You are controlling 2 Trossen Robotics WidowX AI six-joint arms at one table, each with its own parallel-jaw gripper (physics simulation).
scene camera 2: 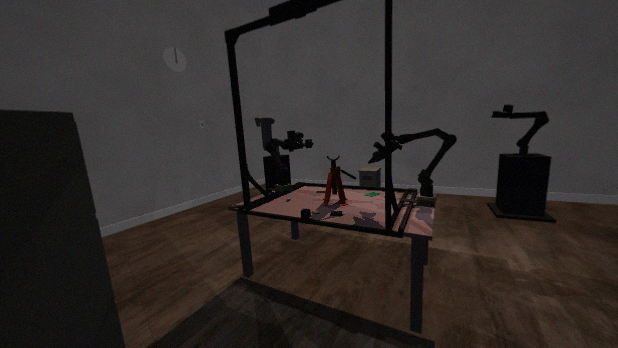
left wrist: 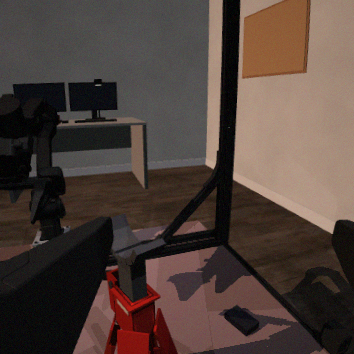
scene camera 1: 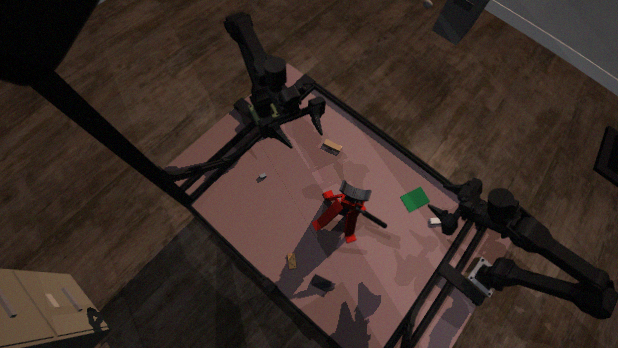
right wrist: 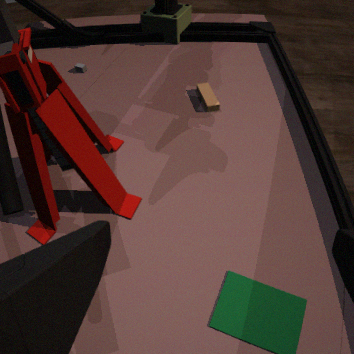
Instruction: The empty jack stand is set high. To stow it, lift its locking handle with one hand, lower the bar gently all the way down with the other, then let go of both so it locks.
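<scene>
The red jack stand [scene camera 1: 352, 223] [scene camera 2: 328, 189] [left wrist: 134, 316] [right wrist: 82, 145] stands upright on the pink table top. Its grey bar [left wrist: 132, 280] sticks up out of the red frame, with a curved saddle [scene camera 1: 355, 191] [scene camera 2: 333, 163] on top. The black locking handle [scene camera 1: 374, 218] [scene camera 2: 348, 174] [right wrist: 10, 175] slopes down and out to the right in both scene views. My left gripper [scene camera 1: 306, 140] [scene camera 2: 311, 143] [left wrist: 223, 230] is open and empty, apart from the stand, up and left of it in scene camera 1. My right gripper [scene camera 1: 438, 196] [scene camera 2: 371, 161] [right wrist: 222, 237] is open and empty, to the stand's right.
A green square [scene camera 1: 415, 199] [scene camera 2: 371, 194] [right wrist: 258, 314] and a white block [scene camera 1: 435, 221] lie near my right gripper. A tan block [scene camera 1: 332, 146] [right wrist: 208, 97], a yellowish block [scene camera 1: 291, 260], a dark block [scene camera 1: 322, 284] [left wrist: 242, 320] and a small grey piece [scene camera 1: 262, 176] [right wrist: 80, 68] lie around the stand. Black rails edge the table.
</scene>
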